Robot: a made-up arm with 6 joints.
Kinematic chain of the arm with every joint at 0, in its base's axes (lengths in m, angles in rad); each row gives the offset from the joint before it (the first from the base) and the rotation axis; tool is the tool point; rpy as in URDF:
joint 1: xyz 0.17 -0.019 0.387 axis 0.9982 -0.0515 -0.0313
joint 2: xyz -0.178 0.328 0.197 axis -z
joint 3: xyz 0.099 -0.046 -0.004 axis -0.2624 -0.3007 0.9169
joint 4: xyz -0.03 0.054 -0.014 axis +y
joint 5: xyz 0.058 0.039 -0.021 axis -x
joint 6: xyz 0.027 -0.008 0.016 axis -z
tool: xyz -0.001 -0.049 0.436 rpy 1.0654 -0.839 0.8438
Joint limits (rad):
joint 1: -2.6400..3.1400
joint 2: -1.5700..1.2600
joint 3: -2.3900..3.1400
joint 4: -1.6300..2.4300
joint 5: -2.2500..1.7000
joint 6: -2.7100..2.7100
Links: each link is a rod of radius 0.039 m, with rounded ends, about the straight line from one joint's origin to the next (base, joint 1, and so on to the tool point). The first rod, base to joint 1, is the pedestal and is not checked.
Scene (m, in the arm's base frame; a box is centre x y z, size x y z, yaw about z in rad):
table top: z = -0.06
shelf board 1: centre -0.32 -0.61 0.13 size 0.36 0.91 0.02 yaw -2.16
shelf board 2: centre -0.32 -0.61 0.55 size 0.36 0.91 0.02 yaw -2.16
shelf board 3: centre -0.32 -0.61 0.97 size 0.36 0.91 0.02 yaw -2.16
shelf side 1: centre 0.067 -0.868 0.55 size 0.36 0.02 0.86 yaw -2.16
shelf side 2: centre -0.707 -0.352 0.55 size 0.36 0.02 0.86 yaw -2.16
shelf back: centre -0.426 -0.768 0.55 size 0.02 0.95 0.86 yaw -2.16
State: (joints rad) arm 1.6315 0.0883 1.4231 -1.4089 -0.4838 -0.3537
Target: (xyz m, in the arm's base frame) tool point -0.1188 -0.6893 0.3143
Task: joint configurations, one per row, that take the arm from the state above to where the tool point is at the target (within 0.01 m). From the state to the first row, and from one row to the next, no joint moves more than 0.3 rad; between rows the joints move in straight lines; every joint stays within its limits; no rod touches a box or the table.
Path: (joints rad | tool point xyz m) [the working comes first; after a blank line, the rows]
Joints at the target: 2.2533 0.2623 0.8164 -0.1519 0.0089 -0.5543
Straight joint move there: clear.

1: 1.7559 0.1231 1.3018 -1.1575 -0.3853 -0.3938 | -0.1003 -0.3955 0.2492
2: 1.8802 0.1579 1.1804 -0.9061 -0.2867 -0.4339 | -0.1827 -0.4502 0.2734
3: 2.0046 0.1927 1.0591 -0.6547 -0.1882 -0.4741 | -0.2155 -0.5272 0.3036
4: 2.1289 0.2275 0.9377 -0.4033 -0.0896 -0.5142 | -0.1929 -0.6138 0.3209
5: 2.2533 0.2623 0.8164 -0.1519 0.0089 -0.5543 | -0.1188 -0.6893 0.3143

